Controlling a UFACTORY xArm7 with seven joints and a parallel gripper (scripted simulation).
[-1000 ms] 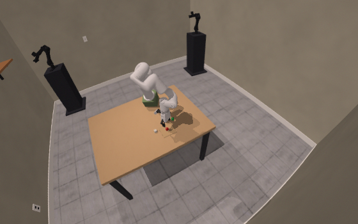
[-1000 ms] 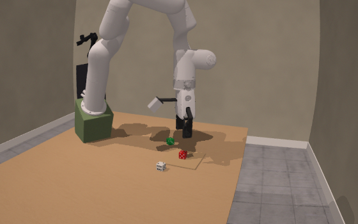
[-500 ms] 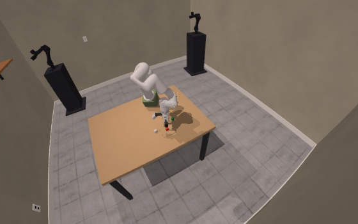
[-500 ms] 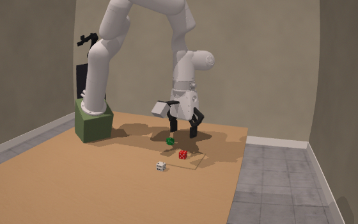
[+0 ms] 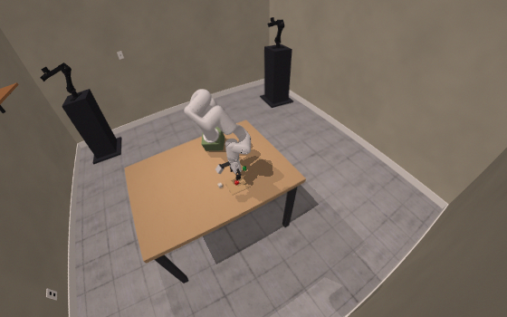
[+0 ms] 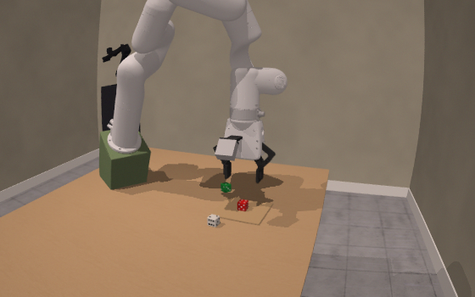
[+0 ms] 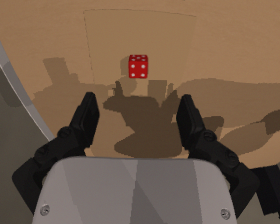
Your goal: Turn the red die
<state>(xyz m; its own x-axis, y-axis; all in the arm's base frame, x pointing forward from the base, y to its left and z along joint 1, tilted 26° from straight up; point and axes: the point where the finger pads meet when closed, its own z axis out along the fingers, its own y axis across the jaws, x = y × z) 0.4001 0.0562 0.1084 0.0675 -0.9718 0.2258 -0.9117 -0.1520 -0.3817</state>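
Right now my hand is 90 mm above the red die. Also, from my hand: tan mat (100 mm below); green die (100 mm to the left, 100 mm behind, 90 mm below); white die (110 mm to the right, 90 mm below, 30 mm behind).
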